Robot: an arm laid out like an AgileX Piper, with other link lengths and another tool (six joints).
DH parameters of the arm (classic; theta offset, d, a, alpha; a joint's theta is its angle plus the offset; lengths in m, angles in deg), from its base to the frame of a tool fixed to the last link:
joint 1: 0 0.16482 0 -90
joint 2: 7.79 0 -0.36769 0
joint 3: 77.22 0 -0.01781 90
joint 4: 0 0.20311 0 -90
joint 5: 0 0 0 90
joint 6: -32.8 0.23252 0.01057 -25
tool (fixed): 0 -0.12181 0 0
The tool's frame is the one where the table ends.
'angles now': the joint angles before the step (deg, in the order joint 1, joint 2, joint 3, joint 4, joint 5, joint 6). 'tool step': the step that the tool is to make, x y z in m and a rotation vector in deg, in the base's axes. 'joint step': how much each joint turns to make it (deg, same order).
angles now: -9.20 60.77 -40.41 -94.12 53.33 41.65
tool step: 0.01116 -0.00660 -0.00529 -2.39 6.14 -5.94
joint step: 0.00 3.65 0.01 0.20 6.50 -2.98
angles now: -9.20 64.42 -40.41 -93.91 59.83 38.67
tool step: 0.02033 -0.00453 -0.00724 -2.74 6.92 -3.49
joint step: 0.00 4.46 0.00 -1.08 4.47 -2.58
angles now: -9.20 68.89 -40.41 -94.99 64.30 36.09
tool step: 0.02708 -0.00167 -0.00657 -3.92 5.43 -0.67
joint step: 0.00 4.95 0.00 -3.92 2.68 -0.12
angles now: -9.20 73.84 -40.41 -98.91 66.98 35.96
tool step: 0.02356 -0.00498 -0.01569 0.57 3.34 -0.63
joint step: -0.15 4.71 -0.03 -0.24 0.59 1.32
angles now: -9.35 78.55 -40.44 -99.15 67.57 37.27
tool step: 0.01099 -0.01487 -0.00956 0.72 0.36 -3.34
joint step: -2.87 3.81 -1.06 -0.12 0.39 2.41
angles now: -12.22 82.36 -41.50 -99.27 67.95 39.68
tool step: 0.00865 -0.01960 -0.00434 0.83 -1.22 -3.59
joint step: -3.74 3.47 -2.62 0.01 -0.46 2.09
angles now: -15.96 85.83 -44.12 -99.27 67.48 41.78
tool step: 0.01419 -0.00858 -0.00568 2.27 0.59 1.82
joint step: -1.45 1.81 -1.97 0.00 -3.99 -0.82
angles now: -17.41 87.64 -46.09 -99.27 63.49 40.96
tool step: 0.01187 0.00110 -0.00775 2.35 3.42 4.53
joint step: -0.24 0.13 -0.09 -0.12 -5.13 -3.59
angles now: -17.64 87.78 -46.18 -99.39 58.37 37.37
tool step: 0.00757 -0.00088 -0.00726 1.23 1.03 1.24
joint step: 0.00 1.05 -0.03 -0.01 -1.55 -0.11
